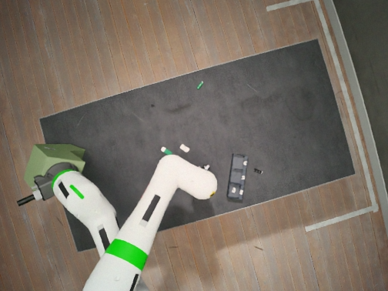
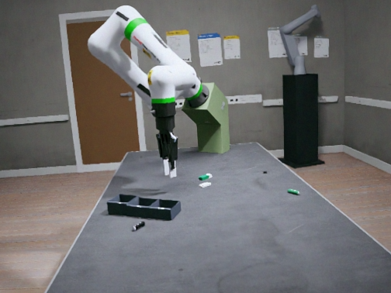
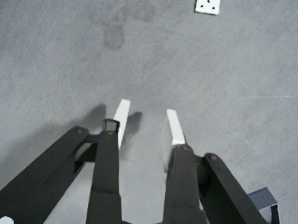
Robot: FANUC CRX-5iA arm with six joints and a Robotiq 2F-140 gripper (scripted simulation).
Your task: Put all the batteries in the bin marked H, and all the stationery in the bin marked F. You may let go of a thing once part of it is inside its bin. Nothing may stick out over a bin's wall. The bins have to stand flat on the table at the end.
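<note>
My gripper is now 12 cm past the green-and-white block, 19 cm to the right of it and 10 cm above it. The rest, counted from my hand: black battery 31 cm ahead, 17 cm to the right, 9 cm below; then tray 18 cm ahead, 14 cm to the right, 8 cm below; then white eraser-like piece 1 cm behind, 15 cm to the left, 10 cm below.
</note>
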